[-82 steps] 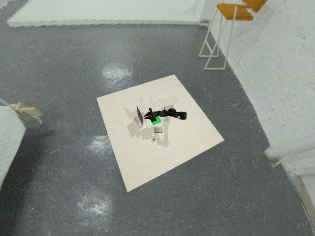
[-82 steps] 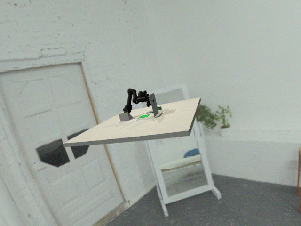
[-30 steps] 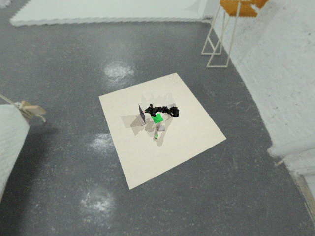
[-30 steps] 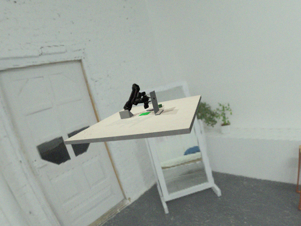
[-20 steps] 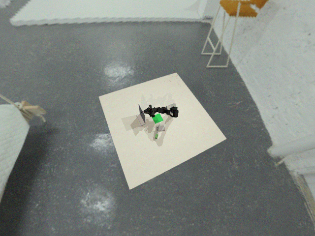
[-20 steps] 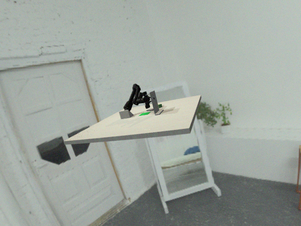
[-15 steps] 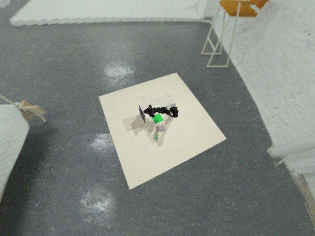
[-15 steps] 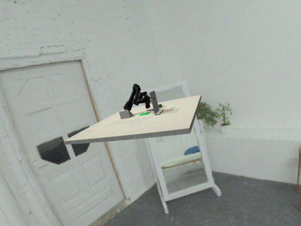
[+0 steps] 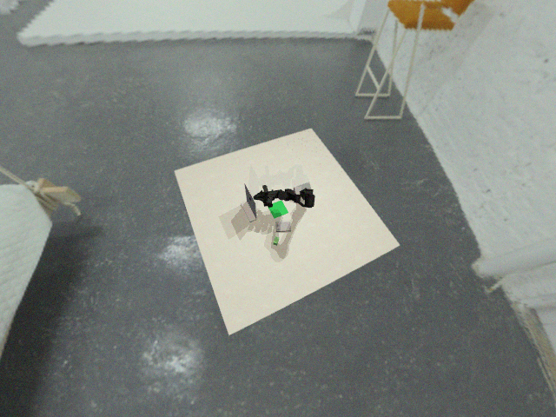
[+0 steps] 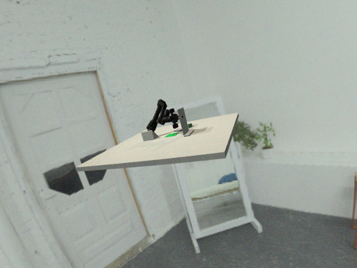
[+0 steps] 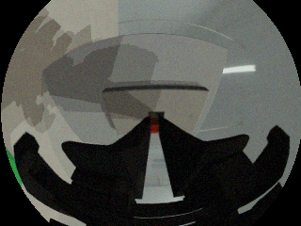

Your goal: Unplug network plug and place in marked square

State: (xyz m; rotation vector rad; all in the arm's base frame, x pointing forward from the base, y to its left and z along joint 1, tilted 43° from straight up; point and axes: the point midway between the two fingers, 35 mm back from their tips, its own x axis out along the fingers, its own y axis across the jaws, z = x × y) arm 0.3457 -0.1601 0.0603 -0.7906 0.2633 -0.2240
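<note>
My gripper tip is 160 mm past the green square, 80 mm to the right of it and 170 mm above it. Round my gripper tip: flat grey block 120 mm behind, 230 mm to the left, 160 mm below; network plug right at my gripper tip; upright panel 20 mm ahead, 60 mm below.
</note>
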